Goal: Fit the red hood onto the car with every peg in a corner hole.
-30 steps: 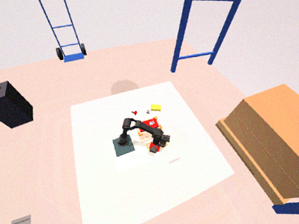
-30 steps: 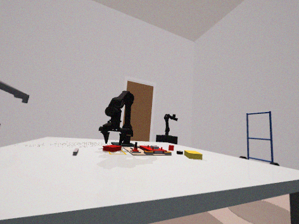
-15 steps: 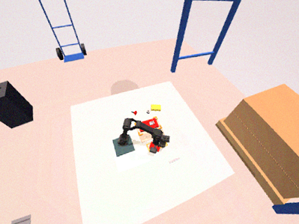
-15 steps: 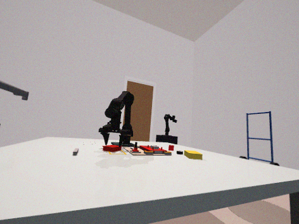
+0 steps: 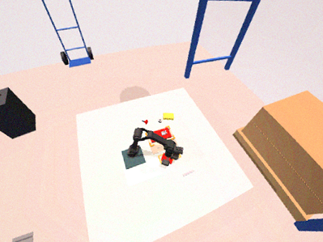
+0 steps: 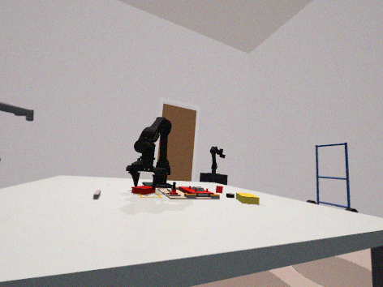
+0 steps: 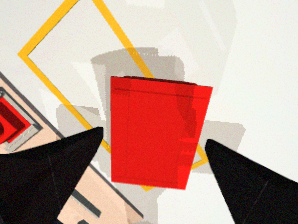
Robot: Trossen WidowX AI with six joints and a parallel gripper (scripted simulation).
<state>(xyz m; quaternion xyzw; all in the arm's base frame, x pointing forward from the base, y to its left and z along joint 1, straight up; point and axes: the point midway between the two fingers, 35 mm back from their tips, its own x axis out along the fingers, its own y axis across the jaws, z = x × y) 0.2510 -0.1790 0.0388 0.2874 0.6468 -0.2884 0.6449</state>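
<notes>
My gripper tip is now 21 cm to the right of the tan jig, 6 cm short of it and 1 cm above it. The rest, counted from my gripper tip: red hood right at my gripper tip; then wheel 39 cm to the left, 14 cm ahead, 1 cm below; then small grey bar 19 cm to the right, 9 cm ahead, 1 cm below.
</notes>
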